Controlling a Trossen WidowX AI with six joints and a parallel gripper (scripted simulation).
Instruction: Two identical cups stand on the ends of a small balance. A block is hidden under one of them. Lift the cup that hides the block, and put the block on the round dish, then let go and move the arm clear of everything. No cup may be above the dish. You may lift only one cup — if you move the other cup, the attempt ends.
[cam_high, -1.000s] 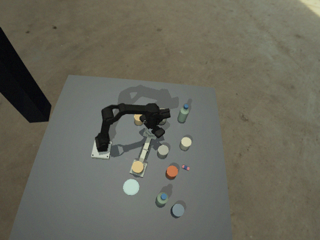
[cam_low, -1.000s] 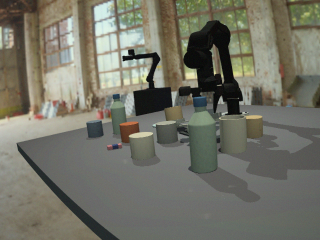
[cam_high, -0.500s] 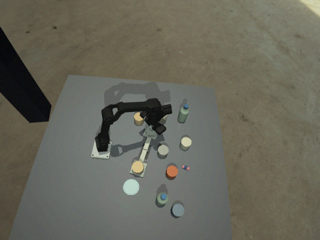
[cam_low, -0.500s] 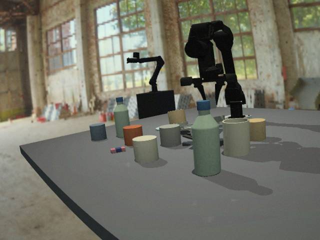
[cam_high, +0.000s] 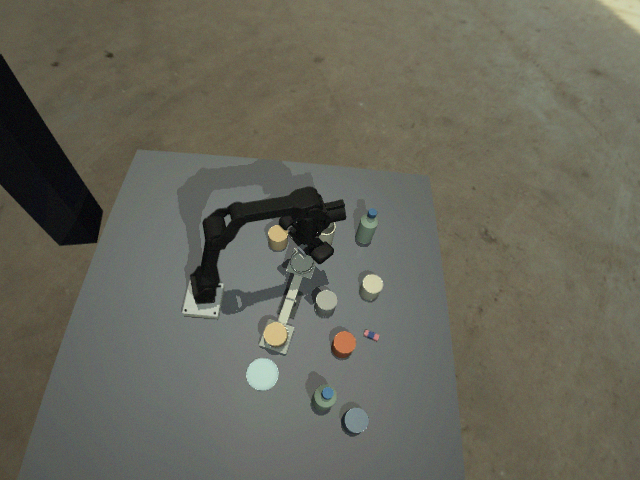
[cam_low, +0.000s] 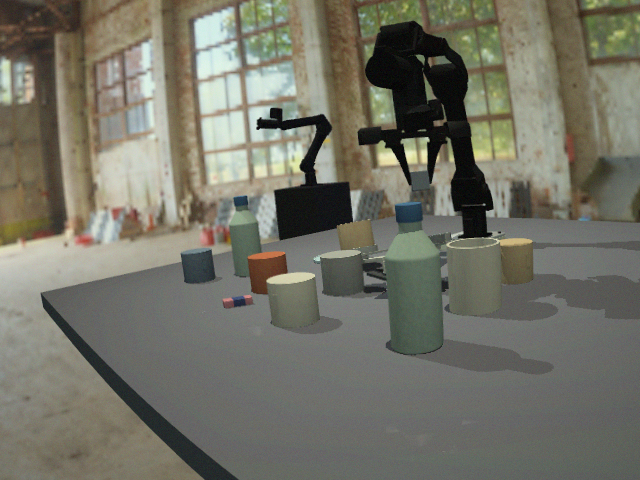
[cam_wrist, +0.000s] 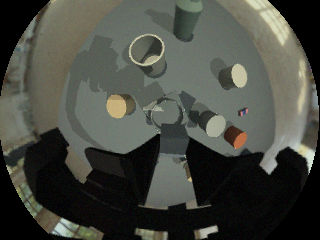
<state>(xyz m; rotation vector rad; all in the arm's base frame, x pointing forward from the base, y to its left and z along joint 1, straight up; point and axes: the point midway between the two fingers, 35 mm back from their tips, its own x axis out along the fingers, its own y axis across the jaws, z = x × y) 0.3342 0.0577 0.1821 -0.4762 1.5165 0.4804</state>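
Right now my gripper tip is 16 cm past the round dish, 34 cm to the left of it and 17 cm above it. Round my gripper tip: balance beam 5 cm behind, 11 cm to the right, 13 cm below; then grey block 1 cm above; then cream cup 9 cm ahead, 14 cm to the left, 13 cm below.
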